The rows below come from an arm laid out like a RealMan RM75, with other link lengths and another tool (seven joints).
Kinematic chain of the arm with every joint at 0, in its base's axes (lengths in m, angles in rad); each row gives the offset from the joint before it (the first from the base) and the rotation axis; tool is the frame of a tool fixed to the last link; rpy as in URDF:
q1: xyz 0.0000 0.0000 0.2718 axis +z
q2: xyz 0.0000 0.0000 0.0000 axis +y
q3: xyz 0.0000 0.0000 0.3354 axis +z
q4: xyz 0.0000 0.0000 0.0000 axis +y
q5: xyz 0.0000 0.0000 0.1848 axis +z
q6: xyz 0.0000 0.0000 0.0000 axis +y
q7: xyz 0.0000 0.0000 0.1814 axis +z
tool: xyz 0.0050 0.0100 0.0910 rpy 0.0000 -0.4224 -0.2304
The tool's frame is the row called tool.
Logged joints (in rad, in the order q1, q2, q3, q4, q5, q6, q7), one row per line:
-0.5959 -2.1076 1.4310 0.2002 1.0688 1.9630 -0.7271
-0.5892 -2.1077 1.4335 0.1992 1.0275 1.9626 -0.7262
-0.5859 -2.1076 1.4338 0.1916 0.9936 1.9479 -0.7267
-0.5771 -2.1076 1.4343 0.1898 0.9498 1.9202 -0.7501
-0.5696 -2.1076 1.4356 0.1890 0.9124 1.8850 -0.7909
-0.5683 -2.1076 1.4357 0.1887 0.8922 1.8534 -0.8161
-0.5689 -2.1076 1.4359 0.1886 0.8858 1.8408 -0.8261
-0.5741 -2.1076 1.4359 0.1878 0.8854 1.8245 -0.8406
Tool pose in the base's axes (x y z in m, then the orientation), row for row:
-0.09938 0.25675 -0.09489 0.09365 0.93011 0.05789 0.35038
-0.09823 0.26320 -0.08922 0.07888 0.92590 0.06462 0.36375
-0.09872 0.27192 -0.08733 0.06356 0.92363 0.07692 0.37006
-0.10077 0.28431 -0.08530 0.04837 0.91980 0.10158 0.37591
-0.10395 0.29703 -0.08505 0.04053 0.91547 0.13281 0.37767
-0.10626 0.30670 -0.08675 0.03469 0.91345 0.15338 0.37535
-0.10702 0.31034 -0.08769 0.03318 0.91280 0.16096 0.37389
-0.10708 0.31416 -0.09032 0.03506 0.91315 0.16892 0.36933
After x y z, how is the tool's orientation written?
As a quaternion, w x y z.
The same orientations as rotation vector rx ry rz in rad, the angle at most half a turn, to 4 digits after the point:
2.7597 0.1718 1.0396
2.7712 0.1934 1.0887
2.7898 0.2323 1.1178
2.8039 0.3097 1.1459
2.8041 0.4068 1.1568
2.8080 0.4715 1.1538
2.8086 0.4953 1.1504
2.8064 0.5191 1.1351

